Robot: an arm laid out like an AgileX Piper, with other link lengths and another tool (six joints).
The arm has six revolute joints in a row. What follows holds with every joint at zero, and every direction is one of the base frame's. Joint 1 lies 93.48 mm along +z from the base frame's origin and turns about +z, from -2.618 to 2.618 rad. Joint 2 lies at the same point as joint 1 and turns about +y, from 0 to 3.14 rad. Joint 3 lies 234.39 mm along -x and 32.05 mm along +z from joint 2 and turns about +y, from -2.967 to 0 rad. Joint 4 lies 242.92 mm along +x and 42.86 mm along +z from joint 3 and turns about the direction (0.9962, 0, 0.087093), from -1.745 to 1.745 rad. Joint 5 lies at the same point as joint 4 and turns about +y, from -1.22 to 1.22 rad. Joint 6 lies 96.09 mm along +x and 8.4 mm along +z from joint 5 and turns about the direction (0.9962, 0, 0.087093), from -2.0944 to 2.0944 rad. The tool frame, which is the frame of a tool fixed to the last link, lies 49.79 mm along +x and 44 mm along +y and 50.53 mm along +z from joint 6; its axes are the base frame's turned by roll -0.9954, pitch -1.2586 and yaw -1.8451 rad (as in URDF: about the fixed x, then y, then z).
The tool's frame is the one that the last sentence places.
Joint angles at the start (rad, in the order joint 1, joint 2, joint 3, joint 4, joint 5, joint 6): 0.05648, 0.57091, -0.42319, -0.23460, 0.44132, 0.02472
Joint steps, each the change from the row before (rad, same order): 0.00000, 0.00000, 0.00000, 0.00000, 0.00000, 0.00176; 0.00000, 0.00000, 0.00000, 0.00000, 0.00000, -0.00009; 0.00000, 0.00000, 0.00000, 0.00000, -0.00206, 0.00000; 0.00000, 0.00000, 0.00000, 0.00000, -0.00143, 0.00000; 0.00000, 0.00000, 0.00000, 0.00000, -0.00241, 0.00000; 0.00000, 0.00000, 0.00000, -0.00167, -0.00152, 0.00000; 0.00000, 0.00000, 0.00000, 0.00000, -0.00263, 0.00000; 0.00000, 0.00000, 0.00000, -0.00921, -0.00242, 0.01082; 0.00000, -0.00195, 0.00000, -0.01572, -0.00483, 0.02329; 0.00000, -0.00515, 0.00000, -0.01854, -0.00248, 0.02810; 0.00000, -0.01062, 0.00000, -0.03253, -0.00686, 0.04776; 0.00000, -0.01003, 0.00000, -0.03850, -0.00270, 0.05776; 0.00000, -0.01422, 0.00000, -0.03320, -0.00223, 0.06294; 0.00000, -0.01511, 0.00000, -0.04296, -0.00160, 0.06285; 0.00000, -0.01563, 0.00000, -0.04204, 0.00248, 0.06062
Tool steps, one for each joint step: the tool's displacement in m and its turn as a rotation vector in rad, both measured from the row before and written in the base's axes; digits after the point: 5 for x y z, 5 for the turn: 0.00004, -0.00006, 0.00008, 0.00155, -0.00009, -0.00083; 0.00000, 0.00000, 0.00000, -0.00008, 0.00000, 0.00004; 0.00006, 0.00008, 0.00031, 0.00014, -0.00200, 0.00048; 0.00004, 0.00005, 0.00022, 0.00010, -0.00139, 0.00033; 0.00007, 0.00009, 0.00036, 0.00017, -0.00234, 0.00056; 0.00004, 0.00001, 0.00017, -0.00156, -0.00157, 0.00045; 0.00007, 0.00010, 0.00040, 0.00018, -0.00255, 0.00061; 0.00030, -0.00056, 0.00054, 0.00059, -0.00340, -0.00383; 0.00039, -0.00110, 0.00171, 0.00549, -0.00874, -0.00843; 0.00001, -0.00145, 0.00222, 0.00708, -0.01024, -0.01083; -0.00027, -0.00235, 0.00460, 0.01158, -0.02222, -0.01706; -0.00022, -0.00303, 0.00422, 0.01471, -0.01933, -0.02158; -0.00087, -0.00316, 0.00554, 0.02531, -0.02394, -0.02328; -0.00121, -0.00338, 0.00547, 0.01593, -0.02558, -0.02249; -0.00152, -0.00354, 0.00500, 0.01500, -0.02303, -0.02276
